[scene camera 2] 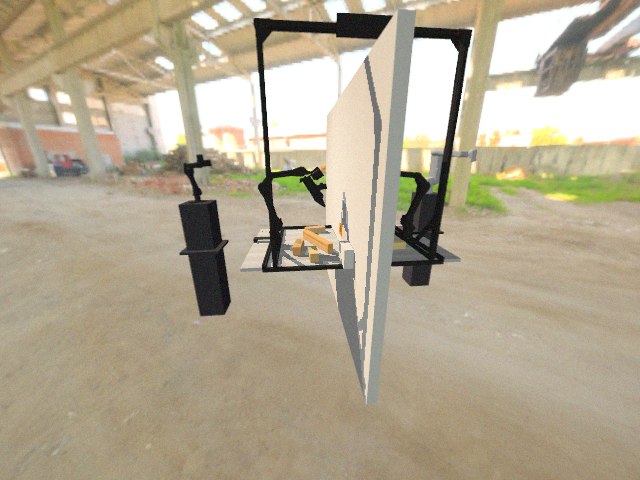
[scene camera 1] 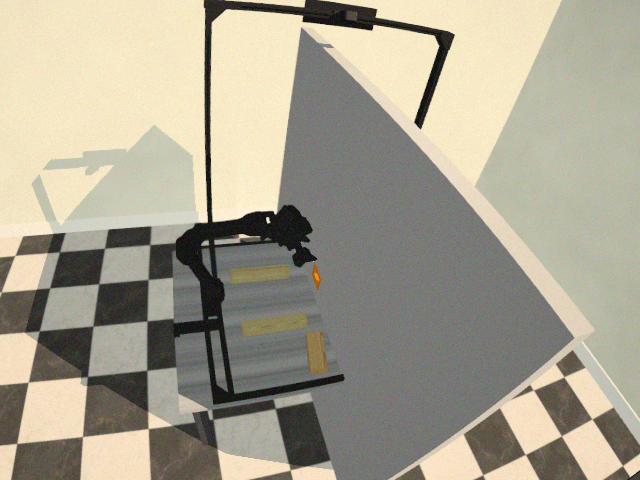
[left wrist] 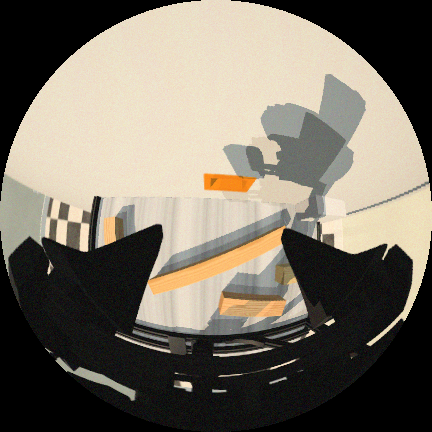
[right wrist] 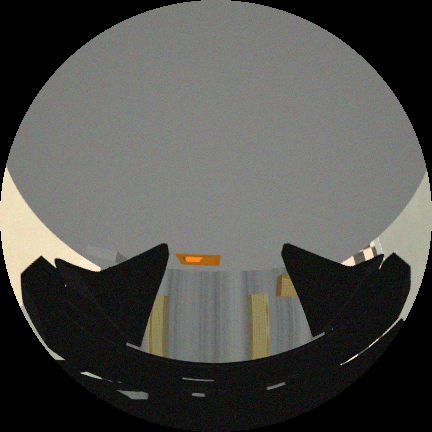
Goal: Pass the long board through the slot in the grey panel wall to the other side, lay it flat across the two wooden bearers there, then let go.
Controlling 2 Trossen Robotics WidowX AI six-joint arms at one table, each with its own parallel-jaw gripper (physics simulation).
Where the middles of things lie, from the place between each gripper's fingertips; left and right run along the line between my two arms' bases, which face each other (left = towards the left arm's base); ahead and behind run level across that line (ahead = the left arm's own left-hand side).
Labels:
The orange-edged slot (left wrist: pixel 211 181) is 20 mm behind my left hand, 130 mm to the right of it and 150 mm below it.
Now: right hand 200 mm above the orange-edged slot, 90 mm to the right of it and 40 mm past it.

